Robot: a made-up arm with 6 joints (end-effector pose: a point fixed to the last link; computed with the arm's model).
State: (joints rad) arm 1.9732 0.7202 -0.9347 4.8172 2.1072 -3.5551
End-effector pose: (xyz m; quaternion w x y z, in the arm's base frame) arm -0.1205 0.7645 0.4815 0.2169 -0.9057 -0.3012 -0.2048
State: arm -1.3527 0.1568 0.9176 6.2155 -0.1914 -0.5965
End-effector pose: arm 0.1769 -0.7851 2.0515 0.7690 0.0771 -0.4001 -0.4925
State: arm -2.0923 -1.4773 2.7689 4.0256 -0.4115 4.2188
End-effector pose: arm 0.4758 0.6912 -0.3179 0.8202 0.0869 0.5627 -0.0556
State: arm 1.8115 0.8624 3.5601 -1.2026 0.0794 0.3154
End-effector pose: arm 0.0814 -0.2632 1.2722 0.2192 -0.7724 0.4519 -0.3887
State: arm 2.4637 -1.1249 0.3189 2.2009 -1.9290 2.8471
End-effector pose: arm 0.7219 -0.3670 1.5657 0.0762 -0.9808 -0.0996 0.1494
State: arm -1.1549 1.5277 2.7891 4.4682 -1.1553 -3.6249
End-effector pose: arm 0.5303 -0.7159 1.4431 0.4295 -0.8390 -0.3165 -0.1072
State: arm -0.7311 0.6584 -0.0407 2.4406 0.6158 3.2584
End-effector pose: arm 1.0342 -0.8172 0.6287 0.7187 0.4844 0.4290 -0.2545
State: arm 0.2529 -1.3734 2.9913 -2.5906 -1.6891 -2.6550
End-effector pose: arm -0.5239 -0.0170 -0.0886 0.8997 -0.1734 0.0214 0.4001
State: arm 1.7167 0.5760 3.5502 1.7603 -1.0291 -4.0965
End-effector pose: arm 0.2363 -0.3313 1.0990 0.8920 -0.3993 0.1193 -0.1749
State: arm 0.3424 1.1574 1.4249 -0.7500 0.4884 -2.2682
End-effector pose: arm 1.5379 0.4733 1.3561 0.0147 -0.9549 0.0194 -0.2959
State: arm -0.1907 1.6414 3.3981 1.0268 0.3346 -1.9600
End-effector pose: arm 0.4520 -0.0241 1.3862 0.5924 0.0894 -0.6977 0.3928
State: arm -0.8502 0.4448 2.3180 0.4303 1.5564 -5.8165
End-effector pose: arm -0.0413 0.1865 1.8129 0.2744 0.5420 0.7786 0.1572
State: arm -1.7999 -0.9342 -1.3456 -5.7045 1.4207 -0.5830
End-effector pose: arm 0.0354 -0.3736 1.0341 0.8047 -0.2503 -0.2940 -0.4510
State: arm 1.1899 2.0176 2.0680 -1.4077 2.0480 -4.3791
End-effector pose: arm 0.6971 1.2205 0.4887 0.8975 -0.1215 -0.0099 -0.4239
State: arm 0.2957 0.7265 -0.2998 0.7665 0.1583 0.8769
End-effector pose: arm 1.2105 0.3940 0.4116 0.5711 -0.6701 0.1676 0.4435
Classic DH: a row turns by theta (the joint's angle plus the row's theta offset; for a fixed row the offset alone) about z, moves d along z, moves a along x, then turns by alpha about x. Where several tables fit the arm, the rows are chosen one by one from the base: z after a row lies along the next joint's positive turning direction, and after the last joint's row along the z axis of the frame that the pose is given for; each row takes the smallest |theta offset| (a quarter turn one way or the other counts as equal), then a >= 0, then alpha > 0; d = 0 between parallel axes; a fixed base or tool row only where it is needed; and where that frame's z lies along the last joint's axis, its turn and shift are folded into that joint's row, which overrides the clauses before.
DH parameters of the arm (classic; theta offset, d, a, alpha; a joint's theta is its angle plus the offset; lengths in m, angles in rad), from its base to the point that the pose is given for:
joint 1: 0 0.557 0.1039 -1.5708
joint 2: -1.5708 0 0.7431 3.1416
joint 3: 0 0 0.1895 -1.5708
joint 4: 0 -0.7314 0 1.5708
joint 5: 0 0 0 -1.5708
joint 6: 1.5708 -0.2206 0 1.5708
tool (fixed): -1.5708 0 0 0

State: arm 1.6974 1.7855 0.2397 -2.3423 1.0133 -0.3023
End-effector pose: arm 0.0182 0.9198 -0.4477 0.8851 0.2340 0.2177 -0.3382
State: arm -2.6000 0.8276 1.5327 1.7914 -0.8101 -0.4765
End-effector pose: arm -1.0901 -0.4739 1.8034 0.3117 0.1993 -0.3638 0.8549
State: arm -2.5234 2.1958 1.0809 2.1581 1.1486 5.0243
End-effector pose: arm -0.8306 -0.7963 -0.5813 0.8021 0.4337 0.1647 -0.3760
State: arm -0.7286 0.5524 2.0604 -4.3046 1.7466 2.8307
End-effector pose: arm 0.4567 -0.1403 1.8875 0.9579 0.1566 0.1363 0.1981
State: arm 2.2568 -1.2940 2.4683 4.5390 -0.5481 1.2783
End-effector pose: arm 0.6962 -1.0291 0.0549 0.2326 -0.6713 0.6778 0.1894
